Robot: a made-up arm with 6 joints.
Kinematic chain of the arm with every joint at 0, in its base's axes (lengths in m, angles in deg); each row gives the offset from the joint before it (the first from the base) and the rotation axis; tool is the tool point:
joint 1: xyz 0 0 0.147 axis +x
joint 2: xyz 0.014 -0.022 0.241 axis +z
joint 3: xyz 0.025 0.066 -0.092 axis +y
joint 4: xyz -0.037 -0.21 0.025 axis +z
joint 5: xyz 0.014 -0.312 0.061 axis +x
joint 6: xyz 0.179 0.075 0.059 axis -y
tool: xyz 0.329 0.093 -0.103
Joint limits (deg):
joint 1: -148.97..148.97
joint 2: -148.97..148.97
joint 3: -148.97..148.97
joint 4: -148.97..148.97
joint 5: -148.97..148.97
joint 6: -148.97..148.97
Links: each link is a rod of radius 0.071 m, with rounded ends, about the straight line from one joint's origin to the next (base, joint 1, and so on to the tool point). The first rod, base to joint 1, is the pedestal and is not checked.
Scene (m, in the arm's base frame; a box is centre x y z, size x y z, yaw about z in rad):
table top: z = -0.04
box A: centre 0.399 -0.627 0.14 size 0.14 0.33 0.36 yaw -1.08
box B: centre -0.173 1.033 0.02 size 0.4 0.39 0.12 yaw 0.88
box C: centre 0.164 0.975 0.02 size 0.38 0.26 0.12 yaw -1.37
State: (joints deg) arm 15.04 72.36 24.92 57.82 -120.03 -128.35
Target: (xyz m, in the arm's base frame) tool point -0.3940 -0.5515 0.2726
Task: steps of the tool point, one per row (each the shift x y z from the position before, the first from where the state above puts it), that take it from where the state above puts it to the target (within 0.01 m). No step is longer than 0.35 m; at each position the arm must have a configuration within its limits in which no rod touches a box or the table.
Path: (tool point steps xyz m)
1: 0.0584 -0.0927 0.0108
2: 0.0323 -0.0955 0.0673
3: -0.0032 -0.0673 0.1219
4: -0.0440 -0.0080 0.1566
5: -0.0843 0.0700 0.1560
6: -0.1528 -0.2796 0.0380
7: -0.2054 -0.2191 -0.0735
8: -0.2234 -0.1121 -0.1415
9: -0.2053 0.0058 -0.1509
10: -0.1564 0.0988 -0.1089

